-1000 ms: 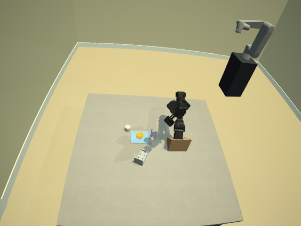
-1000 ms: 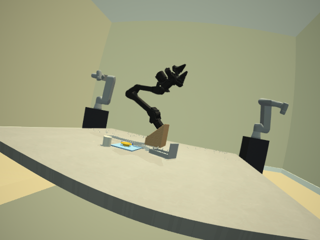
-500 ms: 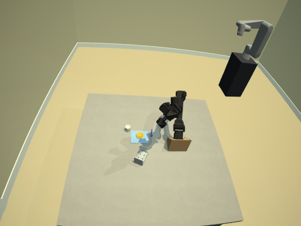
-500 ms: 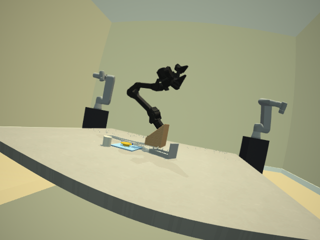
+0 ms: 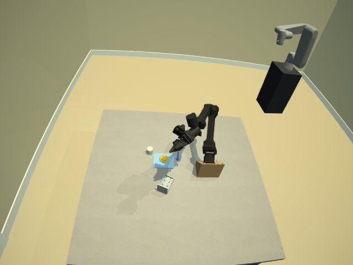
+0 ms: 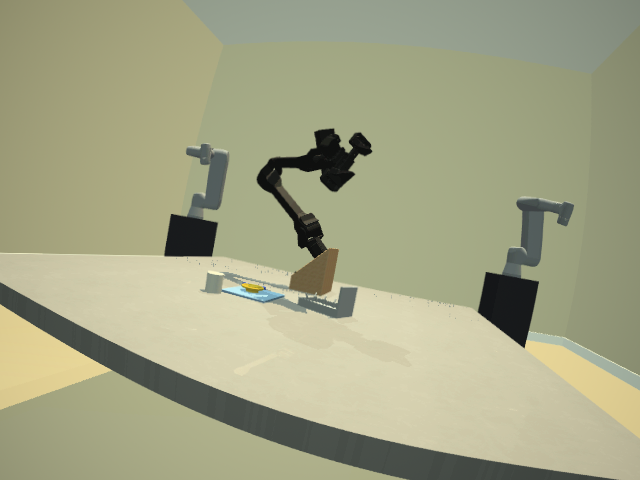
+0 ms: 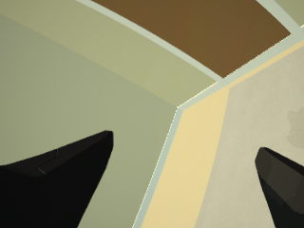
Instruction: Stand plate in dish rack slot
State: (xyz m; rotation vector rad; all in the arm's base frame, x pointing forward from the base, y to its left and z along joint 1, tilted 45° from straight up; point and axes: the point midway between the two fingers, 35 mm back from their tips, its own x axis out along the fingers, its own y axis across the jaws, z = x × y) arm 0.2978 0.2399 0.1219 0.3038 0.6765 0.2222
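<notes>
Right now the yellow plate is 39 cm below my gripper tip, 24 cm to the right of it and 1 cm behind it. The rest, counted from my gripper tip: grey dish rack (38 cm below, 3 cm to the right); then blue spoon (40 cm below, 27 cm to the right, 12 cm behind); then light blue mat (41 cm below, 23 cm to the right, 1 cm behind).
</notes>
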